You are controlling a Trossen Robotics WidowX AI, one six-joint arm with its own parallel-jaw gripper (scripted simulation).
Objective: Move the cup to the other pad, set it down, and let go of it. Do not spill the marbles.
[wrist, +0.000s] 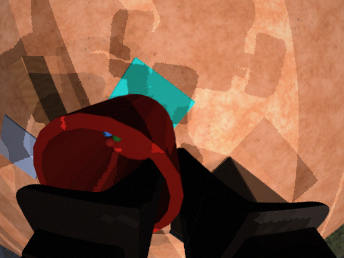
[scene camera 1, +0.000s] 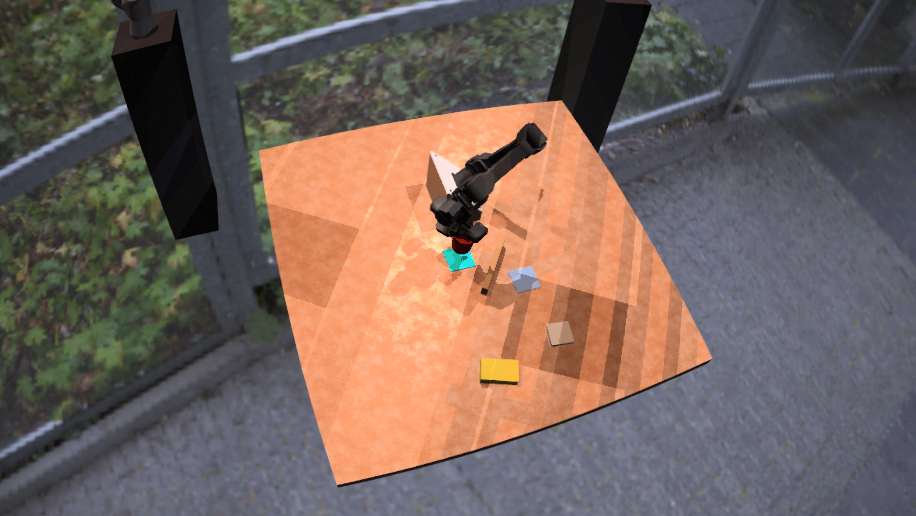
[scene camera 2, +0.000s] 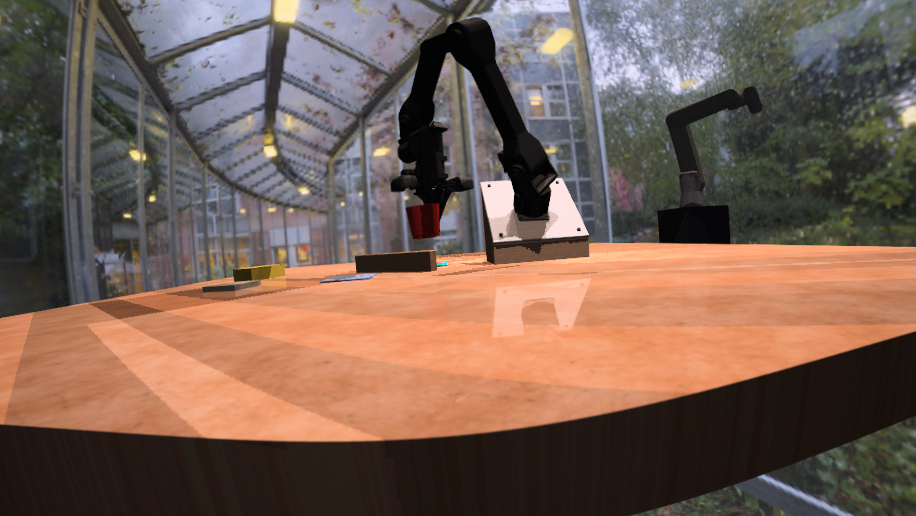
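Labels:
The gripper can be seen in the wrist view [171, 153], and scene camera 1 and scene camera 2 show it too. On the gripper, [scene camera 1: 463, 223] and [scene camera 2: 420, 179] are the same spot.

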